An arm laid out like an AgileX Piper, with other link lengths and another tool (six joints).
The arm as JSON. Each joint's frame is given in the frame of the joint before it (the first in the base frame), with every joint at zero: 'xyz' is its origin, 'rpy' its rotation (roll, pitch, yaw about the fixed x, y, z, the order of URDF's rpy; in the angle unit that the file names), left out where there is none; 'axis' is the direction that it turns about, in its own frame. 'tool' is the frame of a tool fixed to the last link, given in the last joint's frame.
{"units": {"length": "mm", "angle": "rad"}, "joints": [
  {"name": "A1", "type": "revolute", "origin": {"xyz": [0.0, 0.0, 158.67]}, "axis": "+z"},
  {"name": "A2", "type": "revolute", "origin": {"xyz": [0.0, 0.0, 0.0]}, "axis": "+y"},
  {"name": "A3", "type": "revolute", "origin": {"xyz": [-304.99, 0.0, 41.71]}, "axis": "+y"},
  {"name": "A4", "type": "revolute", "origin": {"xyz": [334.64, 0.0, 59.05]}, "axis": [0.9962, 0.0, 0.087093]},
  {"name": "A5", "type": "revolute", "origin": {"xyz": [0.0, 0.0, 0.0]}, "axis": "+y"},
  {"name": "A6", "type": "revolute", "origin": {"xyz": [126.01, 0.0, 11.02]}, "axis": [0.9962, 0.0, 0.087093]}
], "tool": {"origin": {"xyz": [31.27, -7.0, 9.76], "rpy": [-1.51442, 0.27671, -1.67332]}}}
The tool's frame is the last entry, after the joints.
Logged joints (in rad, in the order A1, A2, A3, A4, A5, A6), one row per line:
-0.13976 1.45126 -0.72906 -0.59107 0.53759 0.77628
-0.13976 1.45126 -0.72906 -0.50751 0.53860 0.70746
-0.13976 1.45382 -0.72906 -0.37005 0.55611 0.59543
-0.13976 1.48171 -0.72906 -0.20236 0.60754 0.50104
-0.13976 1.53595 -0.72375 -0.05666 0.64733 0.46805
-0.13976 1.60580 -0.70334 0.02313 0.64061 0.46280
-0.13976 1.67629 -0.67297 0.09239 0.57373 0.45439
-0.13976 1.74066 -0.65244 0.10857 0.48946 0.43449
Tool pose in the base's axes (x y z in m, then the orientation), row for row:
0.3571 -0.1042 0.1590 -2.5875 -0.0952 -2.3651
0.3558 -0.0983 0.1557 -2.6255 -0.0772 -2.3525
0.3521 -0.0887 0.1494 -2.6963 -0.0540 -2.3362
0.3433 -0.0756 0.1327 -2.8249 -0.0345 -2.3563
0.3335 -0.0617 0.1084 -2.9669 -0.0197 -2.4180
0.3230 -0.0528 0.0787 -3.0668 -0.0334 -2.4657
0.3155 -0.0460 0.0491 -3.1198 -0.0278 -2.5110
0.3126 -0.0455 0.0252 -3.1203 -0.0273 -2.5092
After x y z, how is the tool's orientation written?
As angles about the fixed x, y, z axes (roll, pitch, yaw), in radians.
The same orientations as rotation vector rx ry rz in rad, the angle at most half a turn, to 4 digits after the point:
-1.1367 2.6752 -0.8174
-1.1492 2.6826 -0.7544
-1.1716 2.7043 -0.6450
-1.1620 2.7840 -0.4650
-1.0951 2.8862 -0.2636
1.0404 -2.9545 0.1279
0.9684 -2.9676 0.0458
0.9712 -2.9670 0.0448

